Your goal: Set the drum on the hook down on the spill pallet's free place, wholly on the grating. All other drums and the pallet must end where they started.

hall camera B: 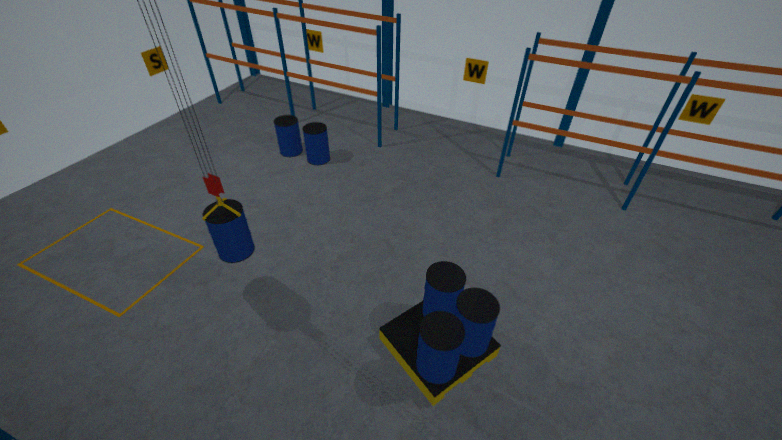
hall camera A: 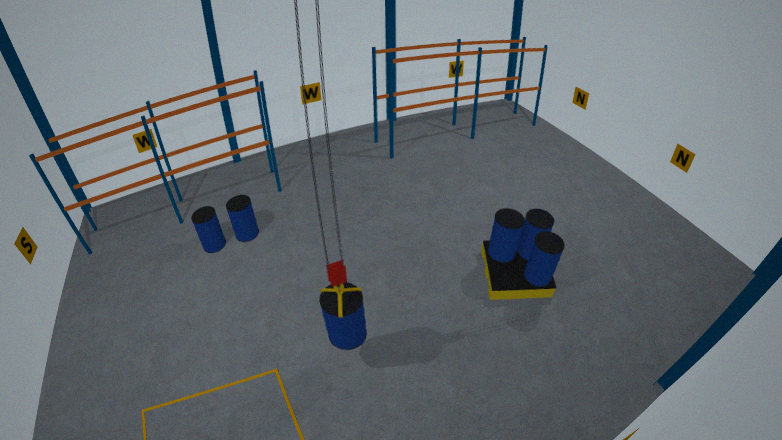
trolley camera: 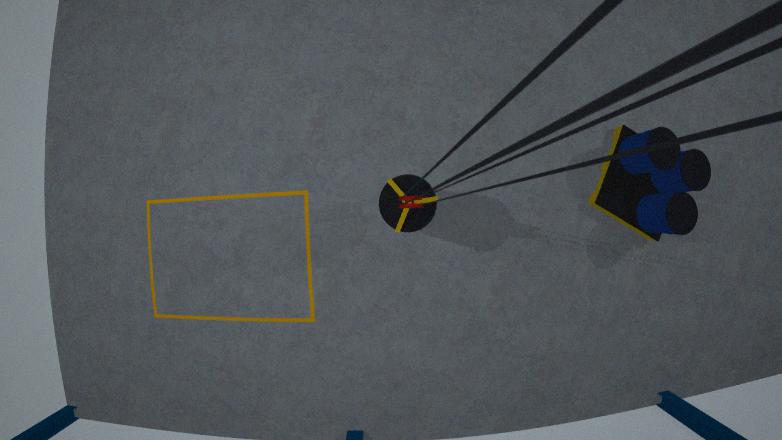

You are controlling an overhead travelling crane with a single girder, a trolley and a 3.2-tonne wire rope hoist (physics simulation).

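Observation:
The blue drum [hall camera A: 346,330] [hall camera B: 233,240] [trolley camera: 389,210] with a black lid hangs upright on the ropes, above the floor, its shadow apart from it. My gripper [hall camera A: 340,298] [hall camera B: 221,210] [trolley camera: 406,202], a yellow three-armed grab under the red hook block [hall camera A: 336,273] [hall camera B: 213,184], is shut on this drum's top. The spill pallet [hall camera A: 522,294] [hall camera B: 404,363] [trolley camera: 623,221], yellow with black grating, stands well to the right of it. Three drums stand on the pallet, one of them a blue drum [hall camera A: 544,261] at the front right in hall camera A. Bare grating shows at the corner nearest the hanging drum.
Two more blue drums [hall camera A: 208,230] [hall camera A: 242,218] stand by the left rack [hall camera A: 157,169] in hall camera A. Another rack [hall camera A: 476,93] stands at the back right. A yellow floor outline [hall camera A: 210,390] [hall camera B: 160,281] [trolley camera: 226,197] lies on the side of the hanging drum away from the pallet.

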